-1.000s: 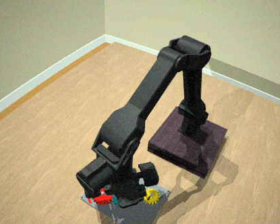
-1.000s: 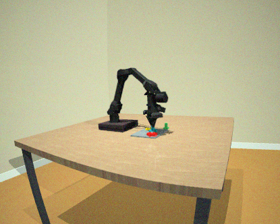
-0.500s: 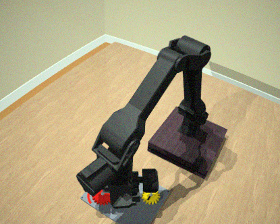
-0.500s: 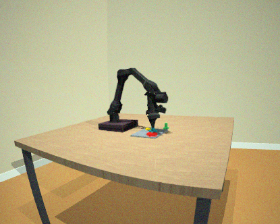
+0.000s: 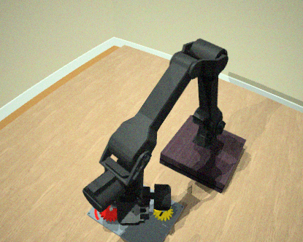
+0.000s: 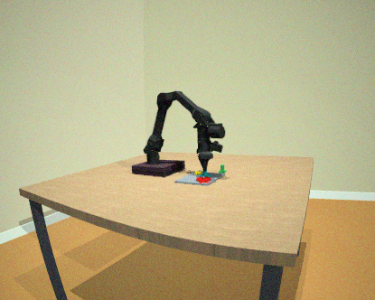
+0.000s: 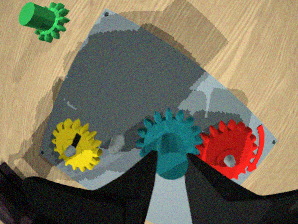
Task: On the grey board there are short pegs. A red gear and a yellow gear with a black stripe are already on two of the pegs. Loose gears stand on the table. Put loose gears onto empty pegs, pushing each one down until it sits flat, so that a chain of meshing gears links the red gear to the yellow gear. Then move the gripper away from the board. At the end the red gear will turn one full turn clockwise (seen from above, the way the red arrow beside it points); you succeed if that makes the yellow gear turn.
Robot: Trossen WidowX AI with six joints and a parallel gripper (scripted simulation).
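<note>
Right now the teal gear is 1 cm below my gripper tip. Also, from my gripper tip: yellow gear (6 cm behind, 7 cm to the left, 2 cm below); then red arrow (4 cm ahead, 9 cm to the right, 3 cm below); then red gear (2 cm ahead, 5 cm to the right, 2 cm below).
</note>
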